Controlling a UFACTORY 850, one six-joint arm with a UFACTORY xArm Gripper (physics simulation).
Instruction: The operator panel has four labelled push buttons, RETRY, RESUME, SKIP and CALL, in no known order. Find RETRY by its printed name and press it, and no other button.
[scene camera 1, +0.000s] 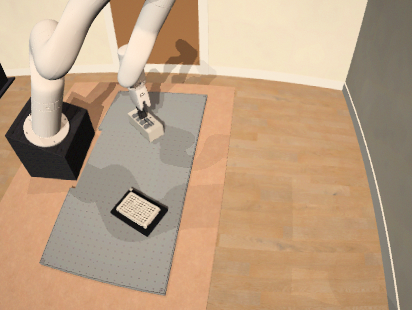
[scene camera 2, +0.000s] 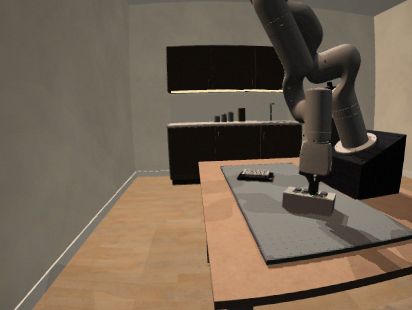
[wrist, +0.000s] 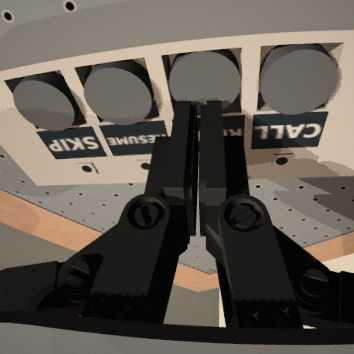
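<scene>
The light operator panel (scene camera 1: 155, 133) (scene camera 2: 308, 204) stands on the grey board. In the wrist view its round grey buttons are, left to right, SKIP (wrist: 46, 100), RESUME (wrist: 118, 92), RETRY (wrist: 205, 75) and CALL (wrist: 299, 77). The labels appear upside down; the RETRY label (wrist: 234, 131) is mostly hidden behind the fingers. My gripper (scene camera 1: 143, 116) (scene camera 2: 313, 193) (wrist: 199, 130) is shut and empty. Its tips overlap the label-side edge of the RETRY button; whether the button is pushed in, I cannot tell. A small green spot (scene camera 2: 313, 195) shows on the panel by the fingertips.
A black tray (scene camera 1: 155, 221) (scene camera 2: 256, 179) with a white gridded plate (scene camera 1: 138, 208) (scene camera 2: 256, 172) lies on the grey perforated board (scene camera 1: 110, 265) (scene camera 2: 280, 245), away from the panel. The board rests on the tan table (scene camera 1: 200, 200) (scene camera 2: 235, 270). The arm's black base (scene camera 1: 52, 160) (scene camera 2: 372, 170) stands beside it.
</scene>
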